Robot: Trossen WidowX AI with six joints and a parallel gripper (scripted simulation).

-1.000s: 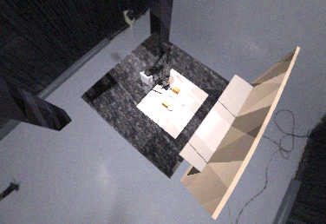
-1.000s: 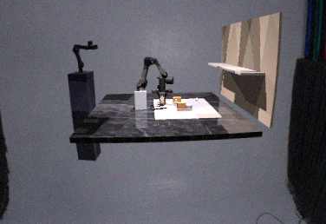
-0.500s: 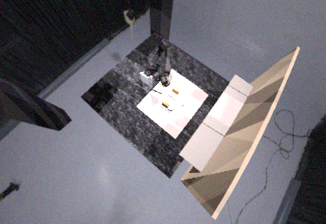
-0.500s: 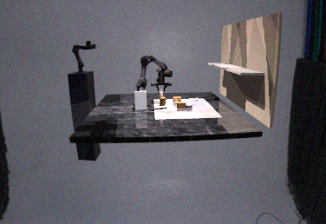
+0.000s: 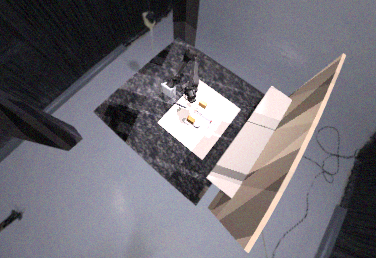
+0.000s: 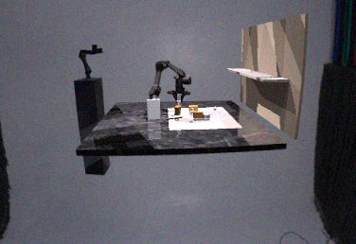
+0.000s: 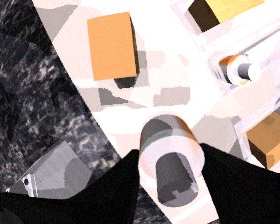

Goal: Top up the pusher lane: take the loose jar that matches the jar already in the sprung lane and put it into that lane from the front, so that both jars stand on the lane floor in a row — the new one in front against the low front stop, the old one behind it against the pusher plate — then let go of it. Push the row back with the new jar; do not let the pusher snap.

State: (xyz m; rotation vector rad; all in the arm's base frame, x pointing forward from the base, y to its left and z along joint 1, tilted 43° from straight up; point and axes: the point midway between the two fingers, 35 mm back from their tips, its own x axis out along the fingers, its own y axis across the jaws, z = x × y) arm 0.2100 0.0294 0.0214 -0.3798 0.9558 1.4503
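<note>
Right now my gripper tip is 26 cm short of the lane, 11 cm above it and 1 cm to the right of it. Also, from my gripper tip: shelf board 62 cm ahead, 24 cm above, 3 cm to the left.
</note>
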